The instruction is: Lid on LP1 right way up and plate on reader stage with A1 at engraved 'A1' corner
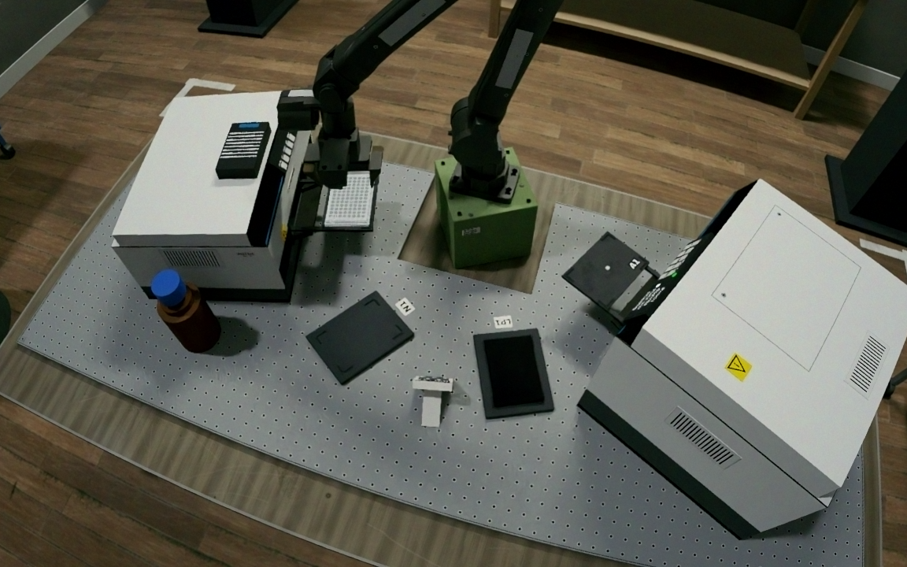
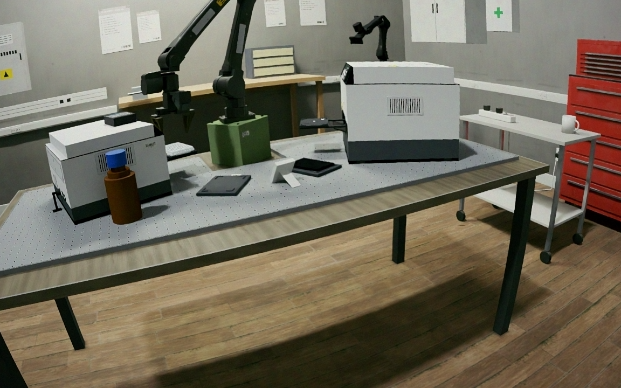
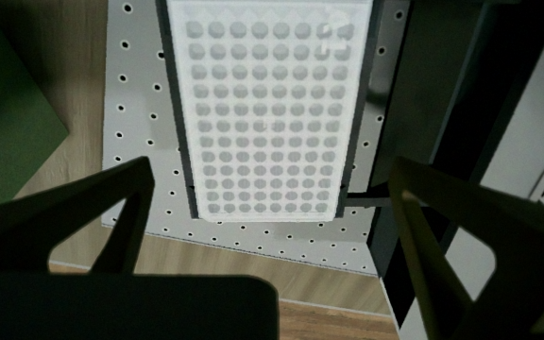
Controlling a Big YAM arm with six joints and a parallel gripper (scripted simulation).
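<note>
The well plate lies 6 cm below my hand and 1 cm behind it. Also, from my hand: brown capped bottle (33 cm ahead, 20 cm to the right, 3 cm below); dark lid (39 cm to the left, 22 cm ahead, 13 cm below); N1 nest (23 cm ahead, 14 cm below, 10 cm to the left).
</note>
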